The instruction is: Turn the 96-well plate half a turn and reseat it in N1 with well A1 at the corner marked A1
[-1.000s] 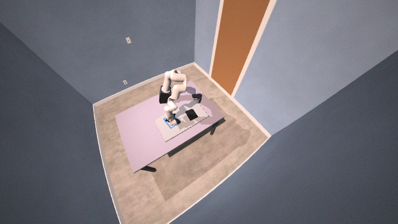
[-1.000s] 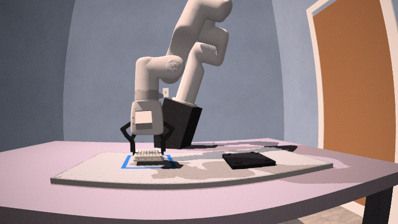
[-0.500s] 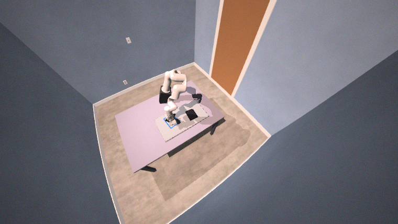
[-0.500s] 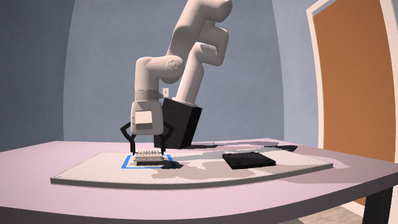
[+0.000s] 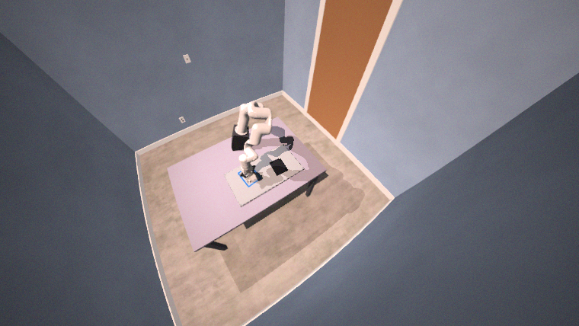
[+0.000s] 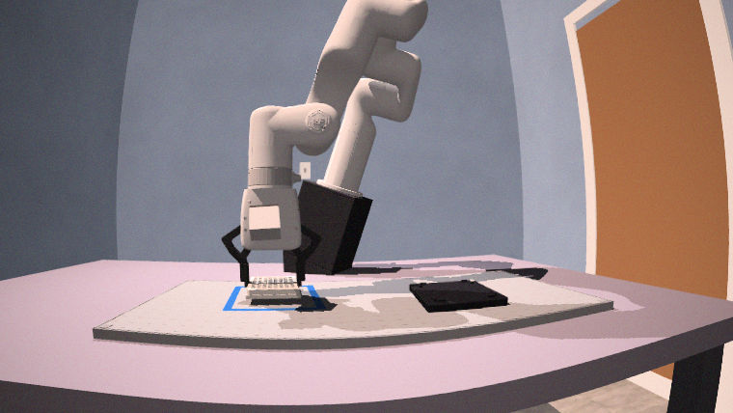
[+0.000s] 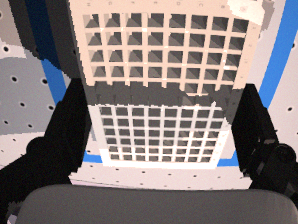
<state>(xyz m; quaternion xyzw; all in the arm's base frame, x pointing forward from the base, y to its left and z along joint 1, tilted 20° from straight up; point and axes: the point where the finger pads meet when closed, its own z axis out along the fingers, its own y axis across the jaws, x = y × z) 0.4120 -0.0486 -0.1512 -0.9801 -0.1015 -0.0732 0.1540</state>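
My gripper is now 1 cm above the white 96-well plate. From my hand the other things lie so: black plate nest N1: 29 cm to the left, 3 cm ahead, 2 cm below.
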